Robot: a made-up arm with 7 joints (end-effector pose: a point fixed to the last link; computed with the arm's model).
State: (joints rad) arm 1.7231 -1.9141 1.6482 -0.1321 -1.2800 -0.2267 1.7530
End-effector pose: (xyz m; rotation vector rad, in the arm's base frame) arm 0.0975 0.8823 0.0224 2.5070 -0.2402 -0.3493
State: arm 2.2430 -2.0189 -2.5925 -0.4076 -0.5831 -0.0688 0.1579
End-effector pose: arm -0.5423 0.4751 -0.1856 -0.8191 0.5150 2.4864
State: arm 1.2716 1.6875 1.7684 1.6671 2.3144 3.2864 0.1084
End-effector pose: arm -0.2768 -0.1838 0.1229 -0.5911 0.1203 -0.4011
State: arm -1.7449 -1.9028 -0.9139 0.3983 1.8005 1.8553 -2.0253
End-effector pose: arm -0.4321 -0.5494 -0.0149 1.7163 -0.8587 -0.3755
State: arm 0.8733 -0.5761 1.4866 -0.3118 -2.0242 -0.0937 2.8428
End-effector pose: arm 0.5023 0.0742 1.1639 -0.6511 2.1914 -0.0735
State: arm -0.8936 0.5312 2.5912 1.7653 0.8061 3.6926 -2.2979
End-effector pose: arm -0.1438 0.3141 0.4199 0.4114 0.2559 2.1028
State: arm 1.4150 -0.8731 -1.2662 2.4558 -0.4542 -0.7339 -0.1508
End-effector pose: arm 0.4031 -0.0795 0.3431 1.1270 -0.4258 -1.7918
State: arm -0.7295 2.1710 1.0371 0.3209 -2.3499 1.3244 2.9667
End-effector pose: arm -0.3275 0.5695 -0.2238 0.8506 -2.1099 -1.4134
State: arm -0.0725 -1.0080 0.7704 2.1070 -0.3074 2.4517 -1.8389
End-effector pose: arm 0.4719 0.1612 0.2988 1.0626 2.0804 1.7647
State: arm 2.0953 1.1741 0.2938 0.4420 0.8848 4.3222 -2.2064
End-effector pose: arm 0.1457 -0.4697 0.8770 -2.1161 1.1918 0.2525
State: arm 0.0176 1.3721 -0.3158 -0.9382 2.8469 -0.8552 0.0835
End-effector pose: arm -0.6694 0.2783 0.1484 0.3592 1.4641 0.5915
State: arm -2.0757 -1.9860 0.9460 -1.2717 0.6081 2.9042 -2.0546
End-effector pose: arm -0.4977 -0.2743 0.2499 -0.8827 -1.2875 -1.1219
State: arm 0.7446 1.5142 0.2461 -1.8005 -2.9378 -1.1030 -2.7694
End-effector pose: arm -0.1018 -0.0838 -0.0493 -0.2856 -0.2819 -2.2183
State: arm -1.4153 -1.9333 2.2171 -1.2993 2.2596 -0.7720 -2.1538
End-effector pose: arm -0.4891 -0.5494 0.0880 -0.2809 0.2028 0.8970
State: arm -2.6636 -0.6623 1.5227 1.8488 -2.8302 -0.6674 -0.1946
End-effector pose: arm 0.1174 -0.5284 0.7543 0.7642 -0.7619 -1.4906
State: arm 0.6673 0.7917 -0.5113 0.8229 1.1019 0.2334 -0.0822
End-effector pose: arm 0.0385 -0.3641 1.1710 -1.0107 -0.6311 -1.4610
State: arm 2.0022 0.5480 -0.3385 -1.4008 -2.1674 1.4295 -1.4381
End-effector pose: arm -0.0858 -0.5891 0.5466 1.9364 -0.7935 0.7195
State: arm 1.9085 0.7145 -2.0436 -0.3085 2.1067 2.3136 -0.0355
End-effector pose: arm 0.2901 -0.4293 0.9395 1.0215 0.9573 -0.9969
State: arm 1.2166 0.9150 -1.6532 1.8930 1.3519 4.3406 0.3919
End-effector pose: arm 0.3559 -0.1705 0.5561 -0.8422 -1.4376 1.0230
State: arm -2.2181 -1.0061 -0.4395 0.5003 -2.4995 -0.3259 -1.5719
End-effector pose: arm -0.5515 -0.7169 0.6975 -0.0895 0.6225 2.1972
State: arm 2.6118 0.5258 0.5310 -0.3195 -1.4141 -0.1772 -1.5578
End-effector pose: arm 0.6619 -0.1566 0.9983 -0.4307 -1.5526 -1.8334
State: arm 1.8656 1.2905 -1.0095 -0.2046 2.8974 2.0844 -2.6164
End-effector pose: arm 0.2482 -0.6569 0.7557 0.0916 1.4028 -1.4998
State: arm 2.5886 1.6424 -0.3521 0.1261 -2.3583 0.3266 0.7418
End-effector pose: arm 0.7620 -0.5942 0.3632 -2.0904 1.6117 -0.4275
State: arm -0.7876 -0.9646 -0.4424 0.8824 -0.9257 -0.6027 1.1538
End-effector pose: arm 0.3595 -0.7965 0.5449 0.4590 -1.6608 -0.7209
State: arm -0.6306 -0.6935 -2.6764 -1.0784 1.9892 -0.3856 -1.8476
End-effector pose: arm 0.6332 -0.4997 0.6169 2.0000 1.8854 -1.4872
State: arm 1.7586 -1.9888 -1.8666 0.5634 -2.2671 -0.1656 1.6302
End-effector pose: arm 0.1244 0.8753 -0.0635 -1.6243 0.3948 2.5985
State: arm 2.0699 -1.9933 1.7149 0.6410 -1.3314 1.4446 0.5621
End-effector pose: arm -0.4825 0.7218 0.1815 -1.3650 -1.4193 0.5692
